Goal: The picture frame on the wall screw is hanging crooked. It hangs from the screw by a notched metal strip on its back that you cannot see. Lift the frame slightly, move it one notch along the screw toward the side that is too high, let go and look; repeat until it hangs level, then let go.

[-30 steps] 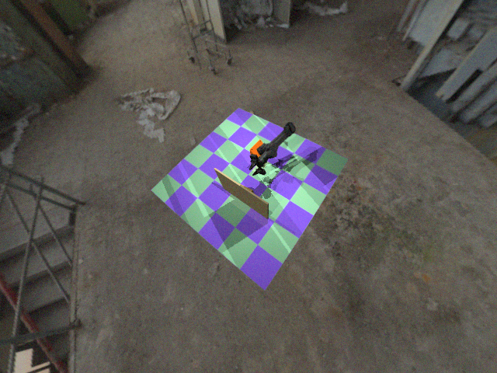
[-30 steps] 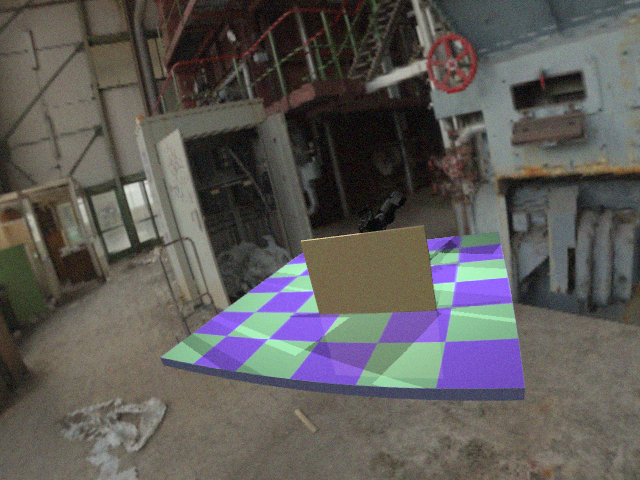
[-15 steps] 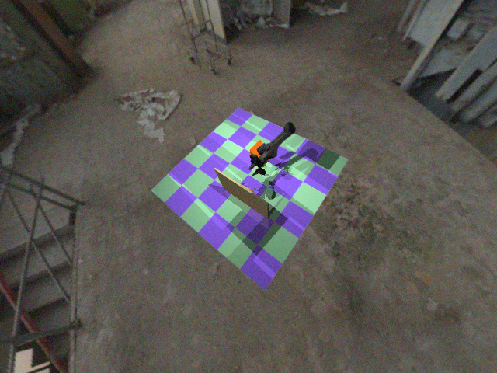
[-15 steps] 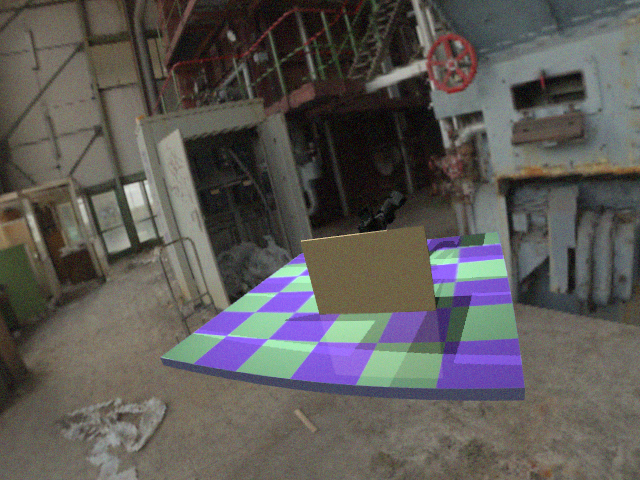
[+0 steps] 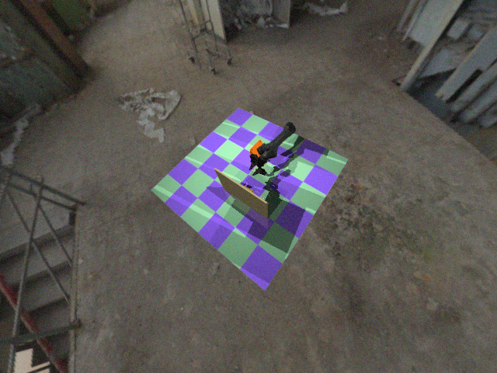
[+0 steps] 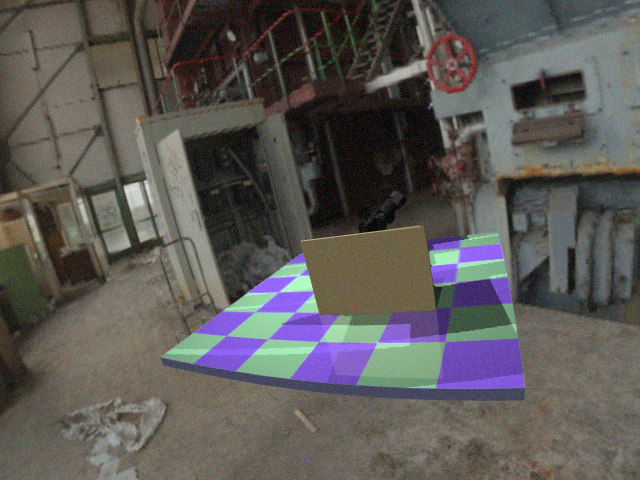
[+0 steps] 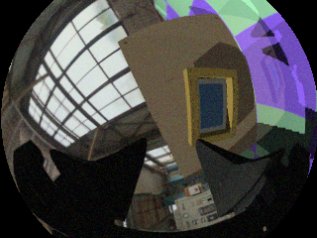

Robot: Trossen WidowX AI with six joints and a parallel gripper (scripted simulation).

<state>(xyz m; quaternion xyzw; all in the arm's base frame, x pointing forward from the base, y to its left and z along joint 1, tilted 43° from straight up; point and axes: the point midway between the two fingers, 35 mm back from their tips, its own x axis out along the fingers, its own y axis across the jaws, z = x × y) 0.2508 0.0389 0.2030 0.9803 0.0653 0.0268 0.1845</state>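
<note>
Now: the picture frame 11 cm below my gripper tip, 11 cm ahead of it and 4 cm to the left of it. Also, from my gripper tip: tan wall board 13 cm ahead, 12 cm below, 2 cm to the left.
</note>
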